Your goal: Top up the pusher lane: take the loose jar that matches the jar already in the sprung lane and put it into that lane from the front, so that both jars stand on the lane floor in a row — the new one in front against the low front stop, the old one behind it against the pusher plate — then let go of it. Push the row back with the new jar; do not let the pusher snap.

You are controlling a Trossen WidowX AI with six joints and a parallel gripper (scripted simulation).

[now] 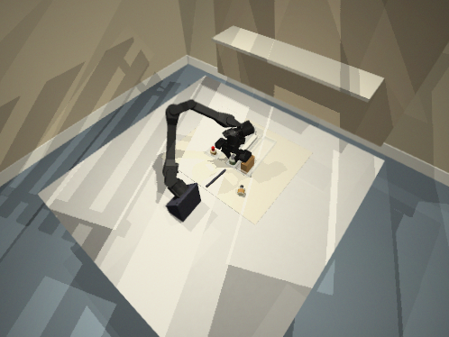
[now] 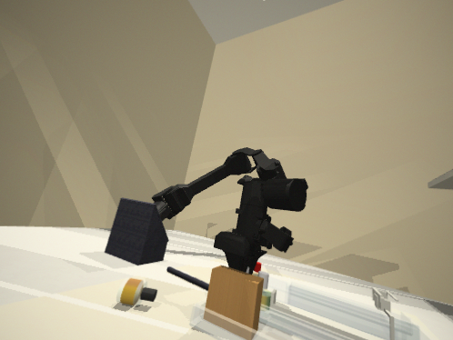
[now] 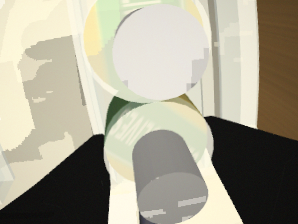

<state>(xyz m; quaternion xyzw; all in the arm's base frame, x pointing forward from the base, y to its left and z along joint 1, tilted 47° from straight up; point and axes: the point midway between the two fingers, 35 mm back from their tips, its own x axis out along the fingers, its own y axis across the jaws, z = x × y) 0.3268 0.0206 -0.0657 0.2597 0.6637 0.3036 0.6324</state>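
My gripper tip is 80 mm to the left of the brown block, 20 mm short of it and 10 mm below it. From my gripper tip the other things lie so: black rod 130 mm behind, 20 mm below, 10 mm to the left.
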